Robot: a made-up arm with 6 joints. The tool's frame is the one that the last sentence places.
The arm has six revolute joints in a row. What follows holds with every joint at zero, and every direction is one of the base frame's. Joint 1 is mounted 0.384 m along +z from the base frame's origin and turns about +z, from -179.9 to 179.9 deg. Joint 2 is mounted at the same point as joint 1 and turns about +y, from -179.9 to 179.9 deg. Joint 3 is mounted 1.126 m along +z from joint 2 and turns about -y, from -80 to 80 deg. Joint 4 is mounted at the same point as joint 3 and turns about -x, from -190 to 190 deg. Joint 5 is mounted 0.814 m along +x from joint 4 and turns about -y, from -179.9 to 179.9 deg. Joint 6 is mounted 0.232 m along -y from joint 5 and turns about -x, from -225 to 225 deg. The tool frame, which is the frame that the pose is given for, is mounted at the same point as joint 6; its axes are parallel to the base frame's.
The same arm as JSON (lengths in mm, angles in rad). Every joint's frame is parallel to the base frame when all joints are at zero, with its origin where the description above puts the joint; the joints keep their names.
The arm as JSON. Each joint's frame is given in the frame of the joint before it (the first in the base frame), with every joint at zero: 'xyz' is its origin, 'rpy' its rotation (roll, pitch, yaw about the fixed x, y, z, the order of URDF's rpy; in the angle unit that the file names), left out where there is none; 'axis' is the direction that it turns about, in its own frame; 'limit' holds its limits. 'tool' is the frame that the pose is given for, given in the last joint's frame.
{"units": {"length": "mm", "angle": "rad"}, "joints": [
  {"name": "joint 1", "type": "revolute", "origin": {"xyz": [0.0, 0.0, 384.0]}, "axis": [0.0, 0.0, 1.0], "limit": {"lower": -3.1398, "upper": 3.1398}},
  {"name": "joint 2", "type": "revolute", "origin": {"xyz": [0.0, 0.0, 0.0]}, "axis": [0.0, 1.0, 0.0], "limit": {"lower": -3.1398, "upper": 3.1398}},
  {"name": "joint 3", "type": "revolute", "origin": {"xyz": [0.0, 0.0, 1126.0]}, "axis": [0.0, -1.0, 0.0], "limit": {"lower": -1.3963, "upper": 1.3963}},
  {"name": "joint 4", "type": "revolute", "origin": {"xyz": [0.0, 0.0, 0.0]}, "axis": [-1.0, 0.0, 0.0], "limit": {"lower": -3.3161, "upper": 3.3161}},
  {"name": "joint 5", "type": "revolute", "origin": {"xyz": [814.0, 0.0, 0.0]}, "axis": [0.0, -1.0, 0.0], "limit": {"lower": -3.1398, "upper": 3.1398}},
  {"name": "joint 6", "type": "revolute", "origin": {"xyz": [0.0, -232.0, 0.0]}, "axis": [-1.0, 0.0, 0.0], "limit": {"lower": -3.927, "upper": 3.927}}
], "tool": {"origin": {"xyz": [0.0, 0.0, 0.0]}}}

